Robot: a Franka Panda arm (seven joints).
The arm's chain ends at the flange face. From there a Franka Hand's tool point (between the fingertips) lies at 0.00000 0.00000 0.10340 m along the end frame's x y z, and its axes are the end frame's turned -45 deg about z.
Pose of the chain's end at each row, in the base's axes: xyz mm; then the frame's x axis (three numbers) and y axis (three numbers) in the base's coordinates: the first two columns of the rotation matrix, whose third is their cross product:
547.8 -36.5 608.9 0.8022 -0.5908 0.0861 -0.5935 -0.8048 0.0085
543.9 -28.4 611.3 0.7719 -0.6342 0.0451 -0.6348 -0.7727 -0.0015
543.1 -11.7 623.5 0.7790 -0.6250 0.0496 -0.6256 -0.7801 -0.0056
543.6 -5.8 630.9 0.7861 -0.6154 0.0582 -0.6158 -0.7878 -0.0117
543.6 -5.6 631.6 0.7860 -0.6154 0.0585 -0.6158 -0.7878 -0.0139
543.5 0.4 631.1 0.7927 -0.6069 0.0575 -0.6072 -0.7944 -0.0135
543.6 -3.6 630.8 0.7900 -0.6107 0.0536 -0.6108 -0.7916 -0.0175
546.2 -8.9 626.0 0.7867 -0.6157 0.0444 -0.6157 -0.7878 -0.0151
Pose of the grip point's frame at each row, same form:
554.4 -42.5 505.9 0.9869 0.1513 0.0549 0.1476 -0.9868 0.0669
547.6 -31.2 508.0 0.9947 0.0979 0.0330 0.0969 -0.9948 0.0308
547.5 -14.5 520.2 0.9932 0.1097 0.0390 0.1085 -0.9936 0.0311
549.1 -8.6 527.7 0.9913 0.1219 0.0494 0.1204 -0.9922 0.0329
549.2 -8.2 528.4 0.9912 0.1219 0.0512 0.1203 -0.9922 0.0315
549.1 -2.1 527.9 0.9899 0.1326 0.0502 0.1312 -0.9909 0.0311
549.1 -5.6 527.6 0.9905 0.1279 0.0503 0.1267 -0.9916 0.0255
550.8 -10.5 522.7 0.9916 0.1217 0.0421 0.1209 -0.9924 0.0207

